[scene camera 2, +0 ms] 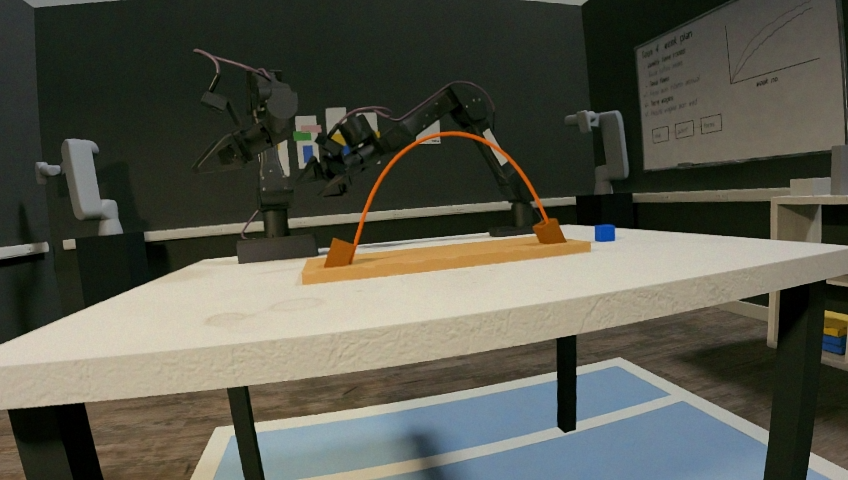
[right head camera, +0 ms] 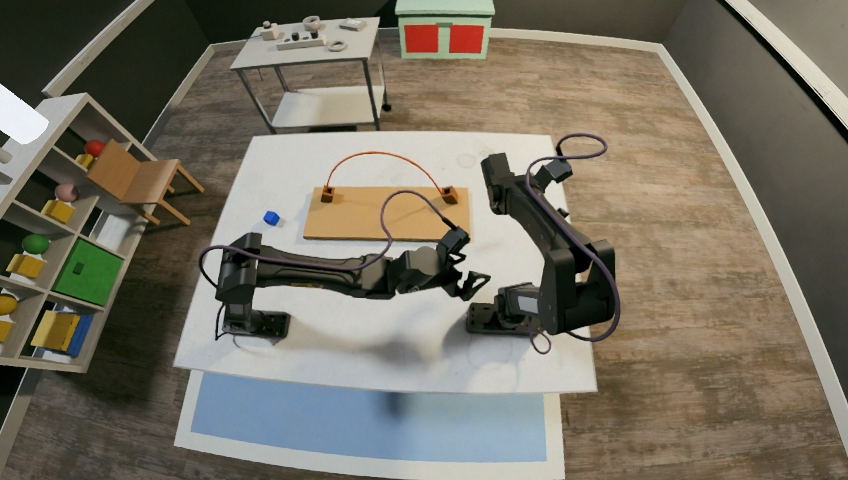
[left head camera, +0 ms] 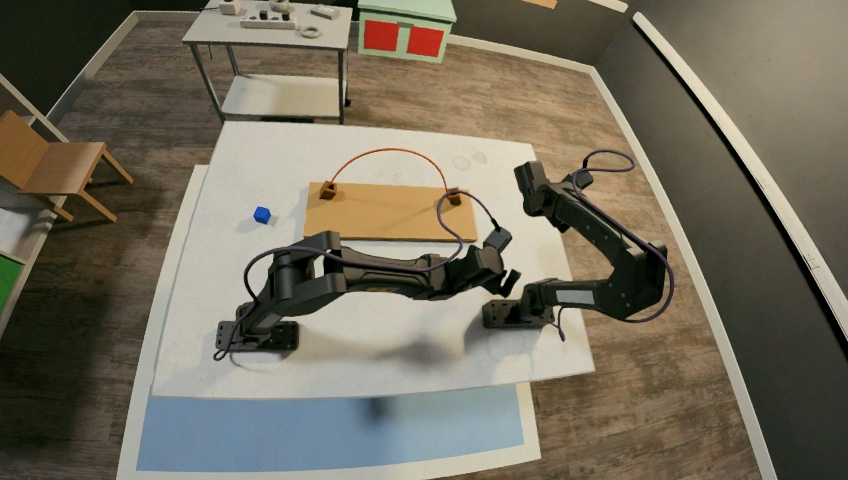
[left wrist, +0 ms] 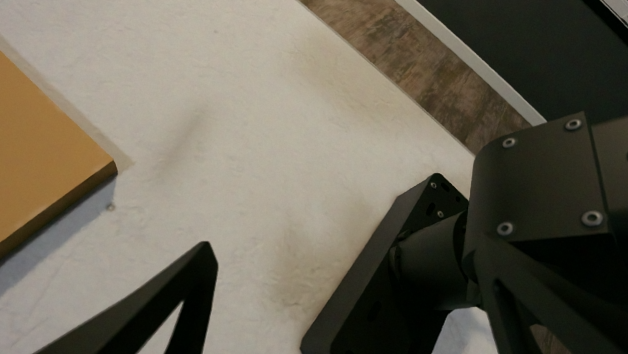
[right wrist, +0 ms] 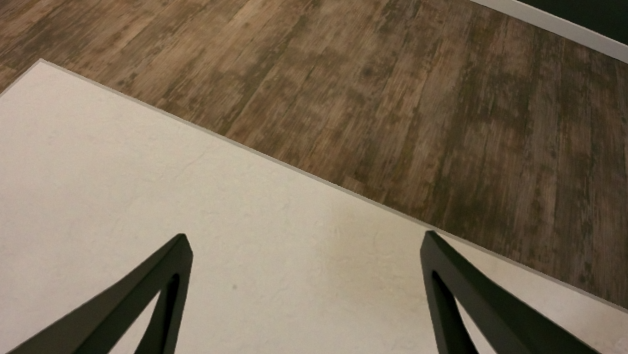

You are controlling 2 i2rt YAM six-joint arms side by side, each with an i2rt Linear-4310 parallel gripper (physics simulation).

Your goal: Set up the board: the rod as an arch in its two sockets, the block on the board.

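Pixels of known places: left gripper, fingertip midpoint: [scene camera 2: 306, 190] [right head camera: 477, 267] [left head camera: 505, 265] [left wrist: 342, 250]; right gripper, fingertip midpoint: [scene camera 2: 195, 170] [right head camera: 556, 201] [right wrist: 305, 242]; left arm's base at its link origin: [scene camera 2: 523, 228] [right head camera: 255, 322] [left head camera: 257, 335]; right arm's base at its link origin: [scene camera 2: 277, 240] [right head camera: 506, 318] [left head camera: 521, 312] [left wrist: 416, 273].
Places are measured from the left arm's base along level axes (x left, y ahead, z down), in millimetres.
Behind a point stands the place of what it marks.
The orange rod [left head camera: 390, 149] {z -219, x -329, y 414 mm} [right head camera: 373, 152] {z -220, x -348, y 415 mm} [scene camera 2: 450, 133] {z -218, x -346, y 418 mm} stands as an arch, one end at the left socket [left head camera: 327, 190] {z -47, x -162, y 403 mm} [right head camera: 327, 194] {z -44, x -170, y 405 mm} [scene camera 2: 548, 231] {z -30, x -173, y 437 mm} and the other at the right socket [left head camera: 454, 196] {z -44, x -548, y 398 mm} [right head camera: 449, 195] {z -47, x -555, y 396 mm} [scene camera 2: 339, 252] {z -29, x -557, y 431 mm}. Both sockets sit on the tan board [left head camera: 380, 217] {z -6, x -319, y 339 mm} [right head camera: 371, 217] {z -5, x -312, y 342 mm} [scene camera 2: 440, 256] {z -5, x -387, y 438 mm} [left wrist: 45, 160] {z -5, x -584, y 298 mm}. The blue block [left head camera: 261, 215] {z -20, x 25, y 332 mm} [right head camera: 271, 218] {z -21, x 17, y 332 mm} [scene camera 2: 604, 232] {z -7, x 17, y 358 mm} lies on the table, left of the board in the head views. My left gripper [left wrist: 342, 250] {z -150, x -611, y 121 mm} is open and empty, reaching right, in front of the board's right end. My right gripper [right wrist: 305, 242] {z -198, x -815, y 278 mm} is open and empty above the table's right part.
The white table [left head camera: 368, 362] {z 14, x -274, y -72 mm} [right head camera: 357, 362] {z 15, x -308, y -89 mm} [scene camera 2: 416, 327] {z 19, x -501, y 739 mm} carries both arm bases; the right base [left head camera: 516, 313] {z -57, x -668, y 18 mm} [right head camera: 499, 318] {z -121, x -660, y 5 mm} [left wrist: 385, 270] {z -43, x -675, y 55 mm} is close to my left gripper. A wheeled cart [left head camera: 196, 32] [right head camera: 243, 58] stands behind the table.
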